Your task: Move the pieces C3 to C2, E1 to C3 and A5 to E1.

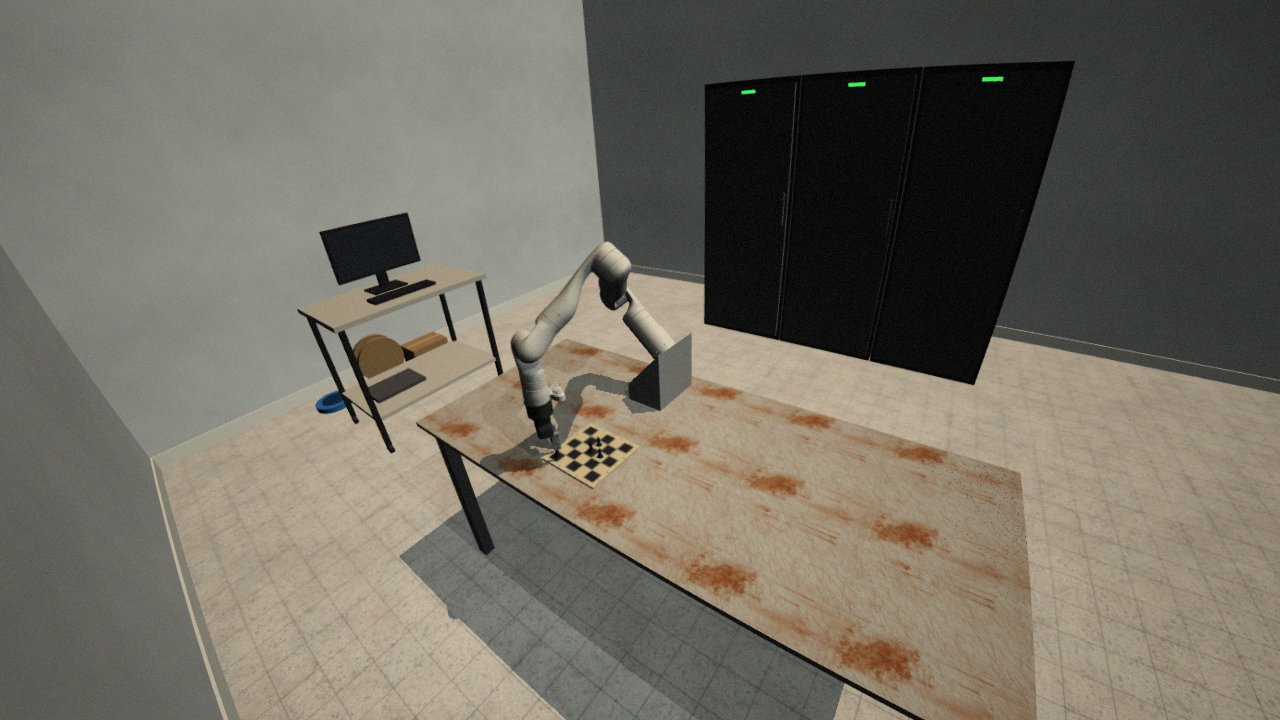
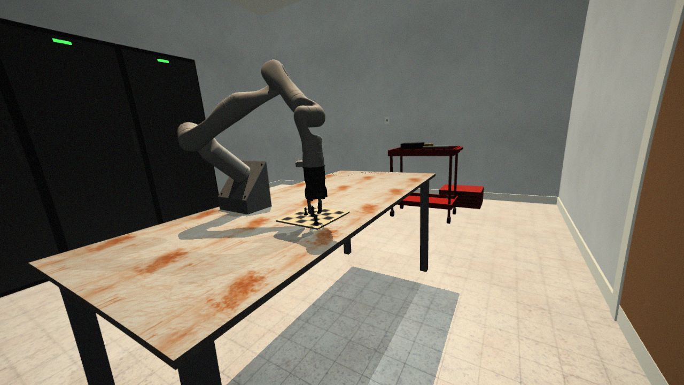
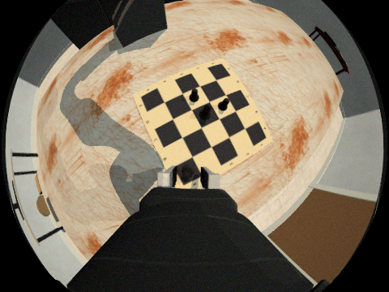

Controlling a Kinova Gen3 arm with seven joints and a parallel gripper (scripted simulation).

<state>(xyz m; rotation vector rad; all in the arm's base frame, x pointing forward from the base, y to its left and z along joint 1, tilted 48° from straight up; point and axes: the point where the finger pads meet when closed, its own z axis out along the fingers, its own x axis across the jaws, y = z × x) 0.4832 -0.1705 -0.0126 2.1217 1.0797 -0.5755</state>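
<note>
My gripper is now 5 cm above the black piece. From my hand the other things lie so: chessboard: 8 cm to the left, 7 cm behind, 6 cm below.
</note>
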